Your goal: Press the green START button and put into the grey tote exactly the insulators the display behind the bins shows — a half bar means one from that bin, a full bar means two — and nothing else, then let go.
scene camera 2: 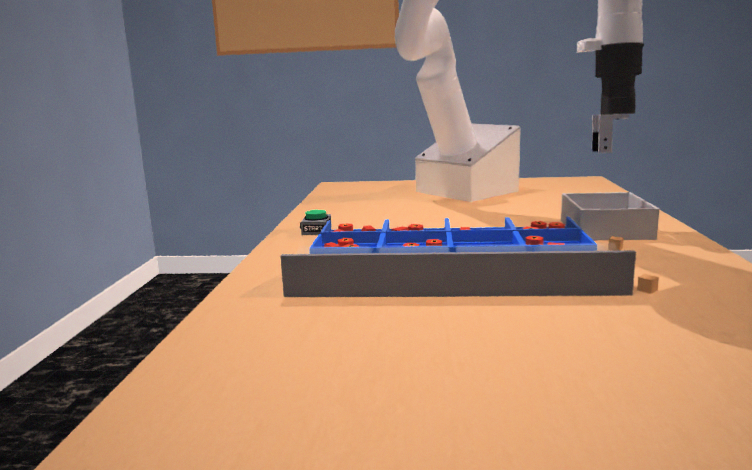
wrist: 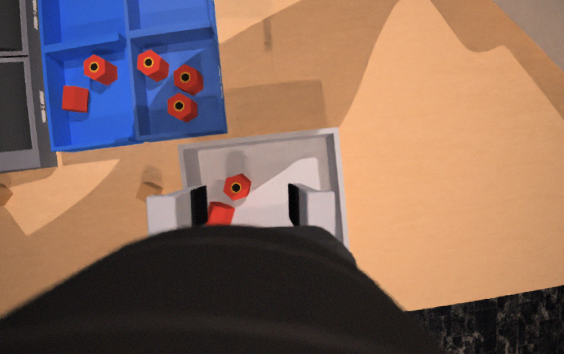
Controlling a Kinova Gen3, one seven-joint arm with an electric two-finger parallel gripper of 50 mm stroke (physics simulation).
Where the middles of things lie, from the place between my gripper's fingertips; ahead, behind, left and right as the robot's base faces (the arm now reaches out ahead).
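Labels:
The grey tote point(scene camera 2: 620, 214) is sitting 20 mm to the left of my hand, and it's 120 mm below it.

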